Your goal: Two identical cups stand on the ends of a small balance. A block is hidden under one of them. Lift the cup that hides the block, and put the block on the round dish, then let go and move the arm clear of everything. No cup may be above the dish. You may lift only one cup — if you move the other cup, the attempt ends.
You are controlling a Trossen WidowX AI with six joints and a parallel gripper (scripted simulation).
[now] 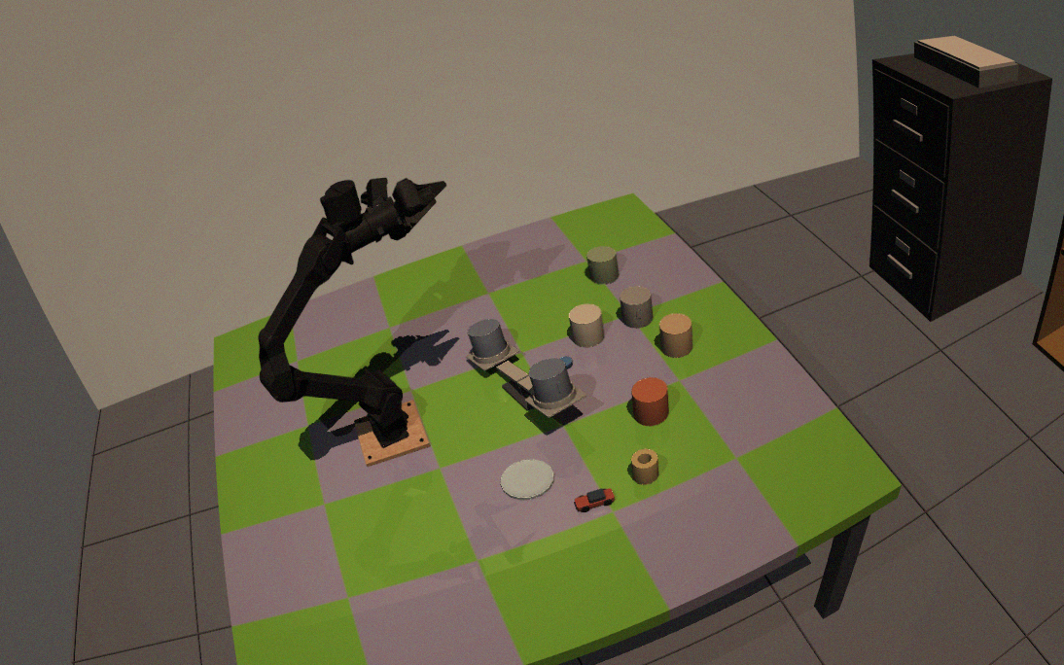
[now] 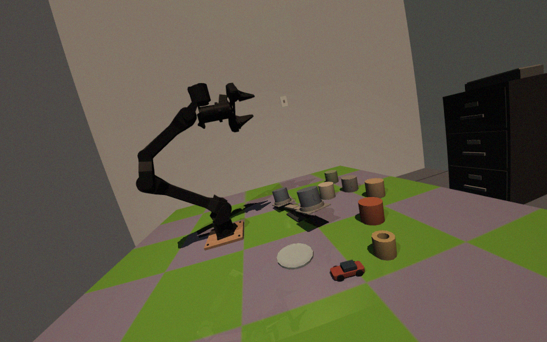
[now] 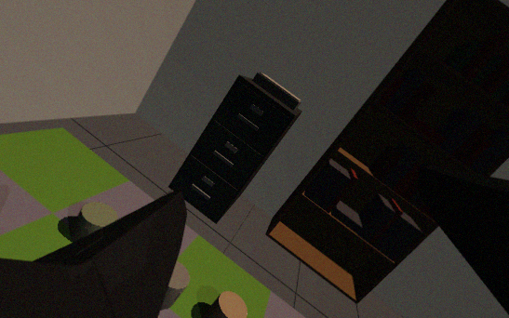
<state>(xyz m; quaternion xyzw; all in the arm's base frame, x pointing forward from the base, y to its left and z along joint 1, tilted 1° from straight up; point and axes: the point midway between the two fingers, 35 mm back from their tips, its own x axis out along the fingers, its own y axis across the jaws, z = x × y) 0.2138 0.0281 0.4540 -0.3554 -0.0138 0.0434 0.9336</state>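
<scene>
Now: gripper tip 4 cm short of the pale green block, 6 cm to the right of it and 43 cm above it. Round my gripper tip: balance 5 cm ahead, 7 cm to the right, 43 cm below; blue disc 16 cm ahead, 5 cm to the right, 46 cm below; grey cup 6 cm ahead, 21 cm to the right, 36 cm below.
</scene>
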